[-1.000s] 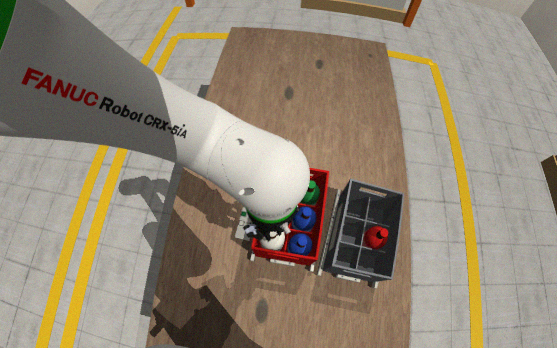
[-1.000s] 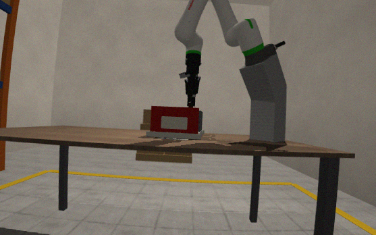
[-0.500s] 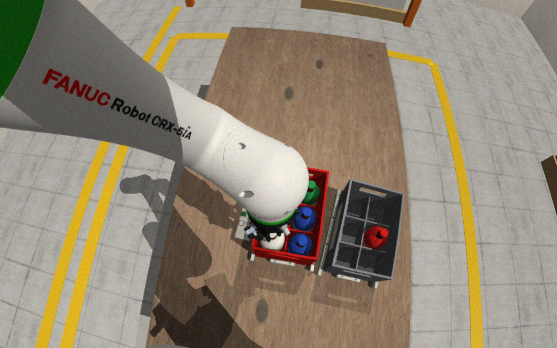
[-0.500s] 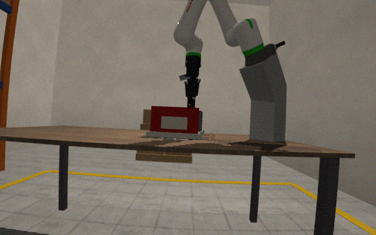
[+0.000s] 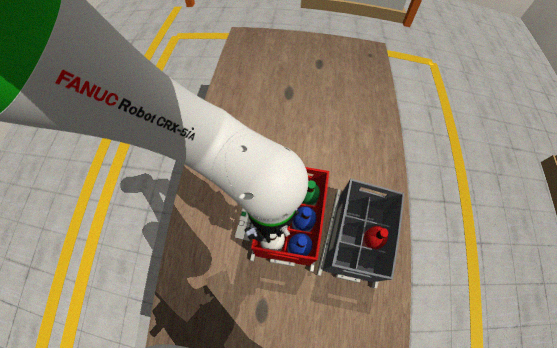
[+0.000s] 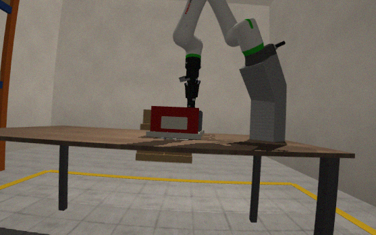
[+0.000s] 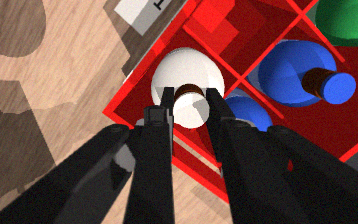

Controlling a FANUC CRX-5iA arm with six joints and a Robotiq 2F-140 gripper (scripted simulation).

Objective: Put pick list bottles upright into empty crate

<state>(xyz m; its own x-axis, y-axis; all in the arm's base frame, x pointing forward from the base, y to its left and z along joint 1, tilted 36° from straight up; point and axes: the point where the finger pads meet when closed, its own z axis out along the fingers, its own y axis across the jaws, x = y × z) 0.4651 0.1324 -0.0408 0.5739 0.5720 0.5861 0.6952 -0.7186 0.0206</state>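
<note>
My gripper is now 80 mm above the white-label bottle. Round my hand: red crate: 110 mm below, 90 mm ahead, 20 mm to the right; green-label bottle: 190 mm ahead, 110 mm below, 50 mm to the right; blue-label bottle: 110 mm below, 100 mm ahead, 70 mm to the right.
</note>
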